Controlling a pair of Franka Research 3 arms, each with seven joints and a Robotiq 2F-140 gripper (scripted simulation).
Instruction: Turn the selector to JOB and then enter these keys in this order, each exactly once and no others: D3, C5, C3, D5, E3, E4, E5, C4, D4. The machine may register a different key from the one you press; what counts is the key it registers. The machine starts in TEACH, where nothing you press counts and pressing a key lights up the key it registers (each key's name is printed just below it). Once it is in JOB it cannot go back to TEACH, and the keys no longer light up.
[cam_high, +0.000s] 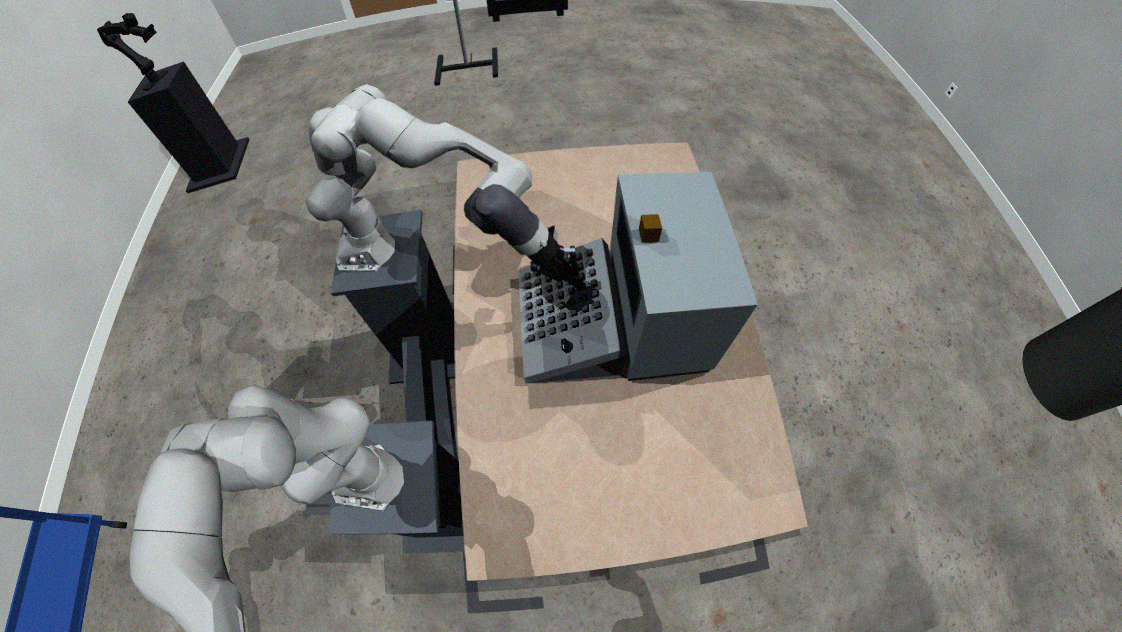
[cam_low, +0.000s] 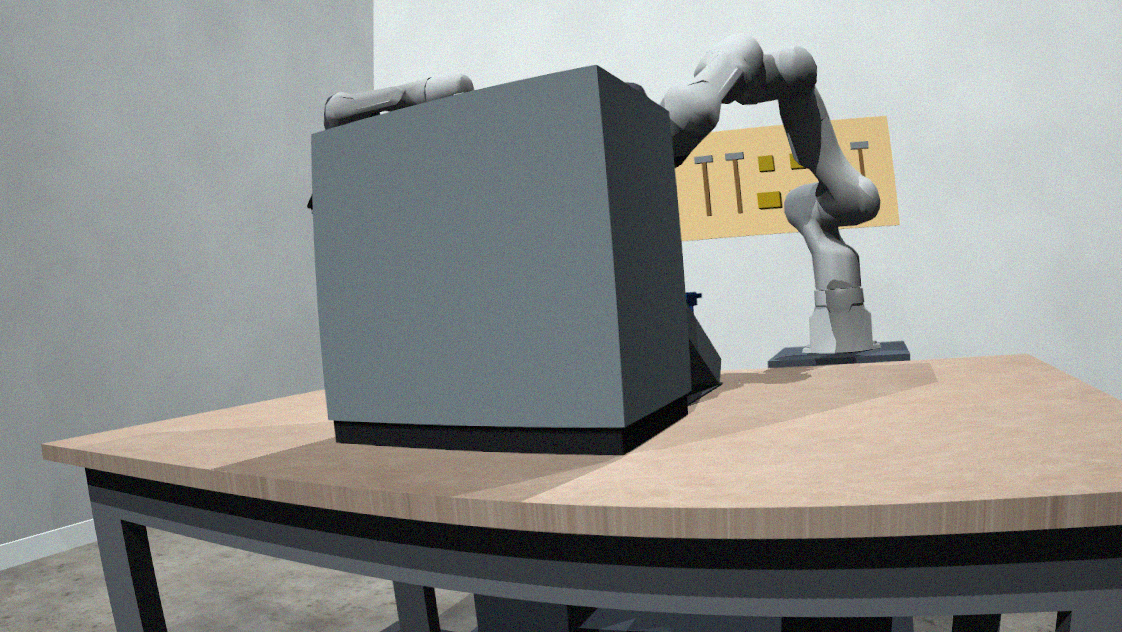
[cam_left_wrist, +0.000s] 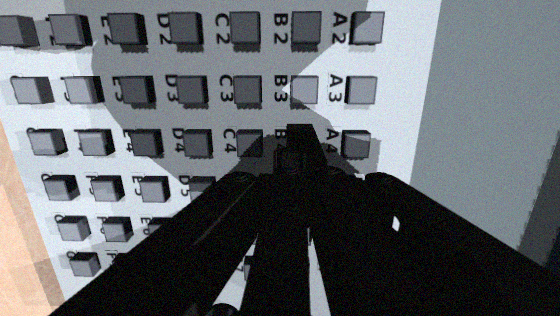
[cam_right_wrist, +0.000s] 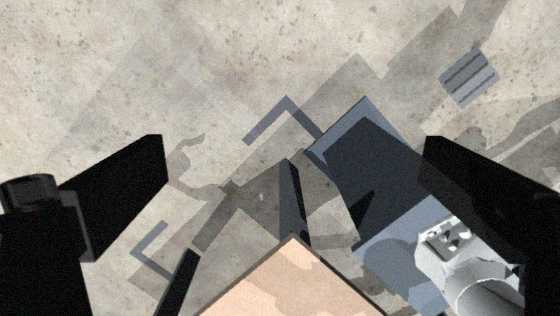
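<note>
My left gripper is now 5 cm above the C4 key and 1 cm past it. The rest, counted from my left hand: C3 key 5 cm below, 3 cm to the left, 1 cm behind; then D4 key 6 cm below, 4 cm behind; then C5 key 5 cm below, 3 cm to the right, 2 cm behind.
</note>
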